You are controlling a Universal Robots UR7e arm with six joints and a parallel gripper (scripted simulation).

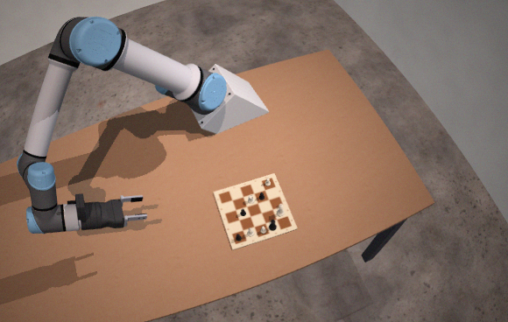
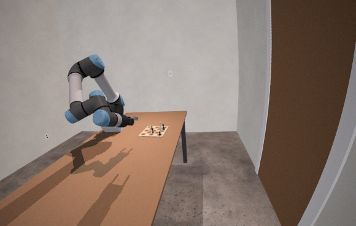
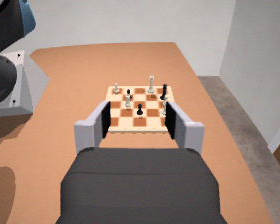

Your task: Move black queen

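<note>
My hand is 36 cm to the right of the black queen, 21 cm above it and 10 cm short of it. The rest, counted from my hand: chessboard (33 cm to the left, 24 cm below, 2 cm ahead).
</note>
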